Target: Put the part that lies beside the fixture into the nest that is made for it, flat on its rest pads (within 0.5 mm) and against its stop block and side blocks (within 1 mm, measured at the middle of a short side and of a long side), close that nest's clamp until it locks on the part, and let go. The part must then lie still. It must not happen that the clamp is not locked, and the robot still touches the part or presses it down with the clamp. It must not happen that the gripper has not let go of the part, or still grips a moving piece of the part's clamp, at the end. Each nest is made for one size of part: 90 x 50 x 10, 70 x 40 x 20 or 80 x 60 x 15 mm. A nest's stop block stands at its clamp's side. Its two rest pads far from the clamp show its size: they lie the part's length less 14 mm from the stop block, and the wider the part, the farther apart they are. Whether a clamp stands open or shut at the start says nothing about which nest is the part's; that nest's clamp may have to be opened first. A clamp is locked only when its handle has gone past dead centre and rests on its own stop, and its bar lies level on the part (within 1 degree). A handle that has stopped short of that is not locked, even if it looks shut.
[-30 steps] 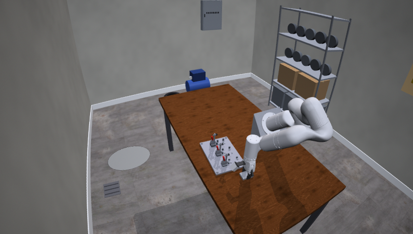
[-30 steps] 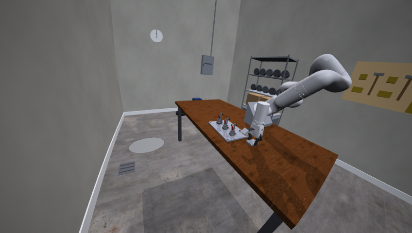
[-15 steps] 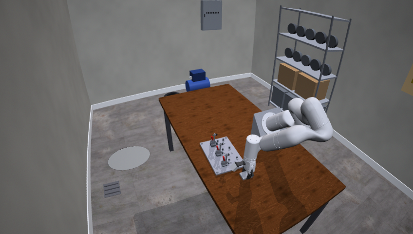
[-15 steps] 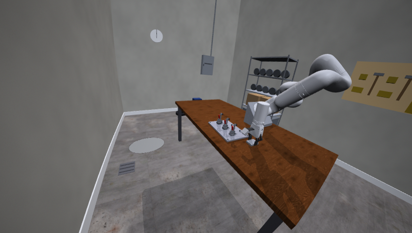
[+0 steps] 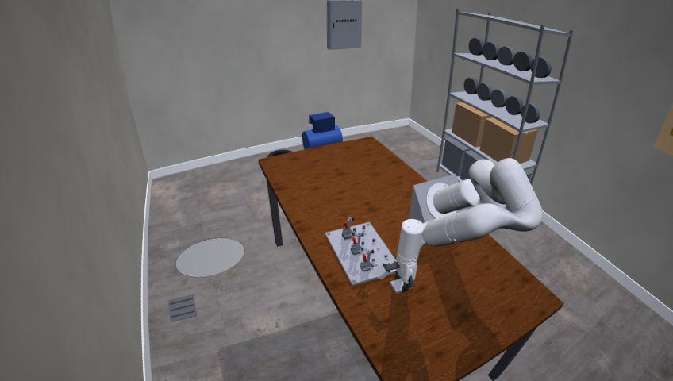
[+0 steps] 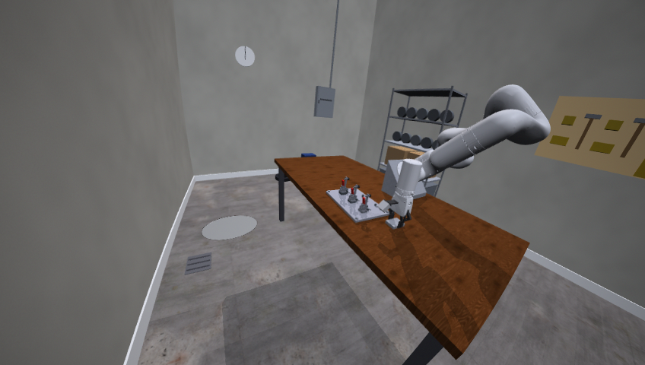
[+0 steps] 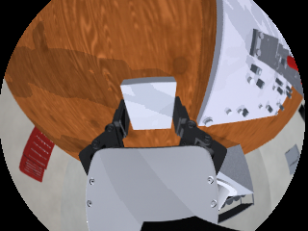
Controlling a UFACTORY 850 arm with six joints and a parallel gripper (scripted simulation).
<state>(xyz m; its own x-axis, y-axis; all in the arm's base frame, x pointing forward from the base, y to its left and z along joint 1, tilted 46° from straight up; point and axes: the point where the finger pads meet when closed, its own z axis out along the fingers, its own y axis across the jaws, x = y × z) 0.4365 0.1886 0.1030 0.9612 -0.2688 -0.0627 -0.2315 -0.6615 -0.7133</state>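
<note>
The grey fixture plate lies 260 mm to the right of my hand, 20 mm ahead of it and 10 mm below it. From my hand the other things lie so: flat grey part 10 mm below.
</note>
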